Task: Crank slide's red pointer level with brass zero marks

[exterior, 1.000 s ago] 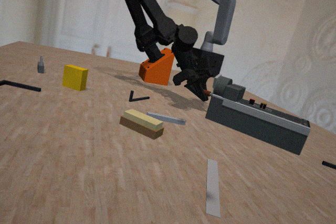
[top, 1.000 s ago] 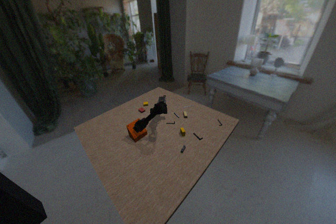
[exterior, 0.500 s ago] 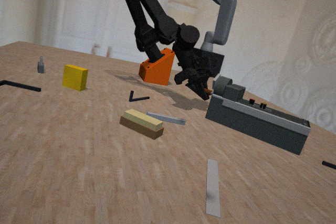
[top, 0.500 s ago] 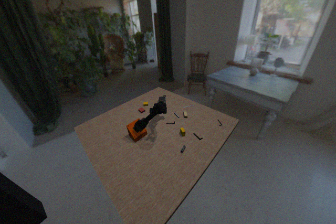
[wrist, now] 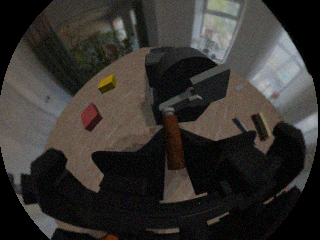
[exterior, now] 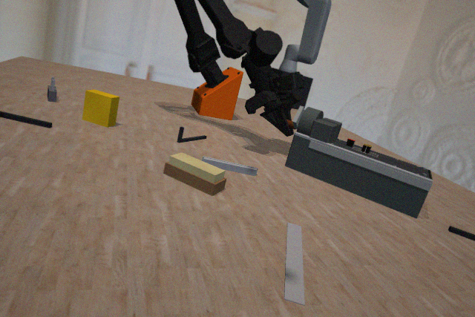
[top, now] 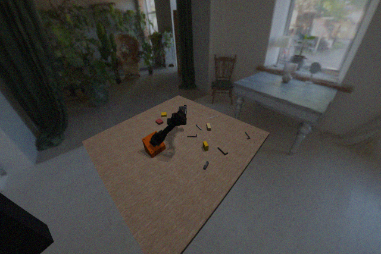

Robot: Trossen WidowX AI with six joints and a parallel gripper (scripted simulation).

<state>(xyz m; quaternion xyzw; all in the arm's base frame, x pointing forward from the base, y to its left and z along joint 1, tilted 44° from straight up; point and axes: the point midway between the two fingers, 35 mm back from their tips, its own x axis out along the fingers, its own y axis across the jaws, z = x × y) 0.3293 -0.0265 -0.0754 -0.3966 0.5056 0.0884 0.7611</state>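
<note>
The red pointer lies 12 cm ahead of my gripper tip, 5 cm to the left of it and 3 cm above it. The rest, counted from my gripper tip: brown crank handle 2 cm behind, 1 cm to the right, 2 cm above; red block 6 cm behind, 22 cm to the left, 4 cm below; grey bar 10 cm ahead, 19 cm to the right, 4 cm below.
</note>
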